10 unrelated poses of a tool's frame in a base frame.
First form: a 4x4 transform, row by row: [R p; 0 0 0 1], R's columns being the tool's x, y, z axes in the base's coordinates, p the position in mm. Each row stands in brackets.
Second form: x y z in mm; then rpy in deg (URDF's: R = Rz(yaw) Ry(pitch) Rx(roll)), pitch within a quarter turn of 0, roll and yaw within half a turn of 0. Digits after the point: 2 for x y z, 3 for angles.
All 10 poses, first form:
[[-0.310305, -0.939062, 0.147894, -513.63], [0.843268, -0.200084, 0.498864, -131.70], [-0.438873, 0.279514, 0.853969, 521.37], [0, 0, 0, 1]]
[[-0.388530, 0.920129, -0.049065, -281.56], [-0.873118, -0.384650, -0.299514, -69.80], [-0.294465, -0.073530, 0.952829, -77.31], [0, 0, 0, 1]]
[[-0.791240, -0.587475, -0.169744, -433.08], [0.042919, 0.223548, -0.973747, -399.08], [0.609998, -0.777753, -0.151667, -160.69], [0, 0, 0, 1]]
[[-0.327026, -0.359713, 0.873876, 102.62], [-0.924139, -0.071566, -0.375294, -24.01], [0.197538, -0.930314, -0.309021, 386.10], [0, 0, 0, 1]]
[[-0.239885, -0.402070, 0.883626, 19.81], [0.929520, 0.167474, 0.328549, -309.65], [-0.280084, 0.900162, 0.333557, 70.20], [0, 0, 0, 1]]
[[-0.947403, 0.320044, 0.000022, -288.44], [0.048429, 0.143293, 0.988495, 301.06], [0.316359, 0.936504, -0.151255, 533.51], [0, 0, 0, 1]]
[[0.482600, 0.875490, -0.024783, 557.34], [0.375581, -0.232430, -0.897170, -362.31], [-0.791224, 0.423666, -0.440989, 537.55], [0, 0, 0, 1]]
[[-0.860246, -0.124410, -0.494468, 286.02], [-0.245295, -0.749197, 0.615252, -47.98], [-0.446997, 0.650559, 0.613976, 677.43], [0, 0, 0, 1]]
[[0.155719, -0.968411, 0.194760, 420.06], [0.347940, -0.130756, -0.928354, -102.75], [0.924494, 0.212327, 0.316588, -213.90], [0, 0, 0, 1]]
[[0.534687, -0.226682, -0.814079, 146.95], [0.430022, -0.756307, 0.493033, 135.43], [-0.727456, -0.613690, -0.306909, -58.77], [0, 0, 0, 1]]
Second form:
-513.63, -131.70, 521.37, 18.124, 26.032, 110.203
-281.56, -69.80, -77.31, -4.413, 17.125, -113.989
-433.08, -399.08, -160.69, -101.035, -37.589, 176.895
102.62, -24.01, 386.10, -108.375, -11.393, -109.487
19.81, -309.65, 70.20, 69.668, 16.265, 104.471
-288.44, 301.06, 533.51, 99.175, -18.443, 177.074
557.34, -362.31, 537.55, 136.148, 52.300, 37.892
286.02, -47.98, 677.43, 46.657, 26.551, -164.085
420.06, -102.75, -213.90, 33.849, -67.592, 65.889
146.95, 135.43, -58.77, -116.570, 46.674, 38.808

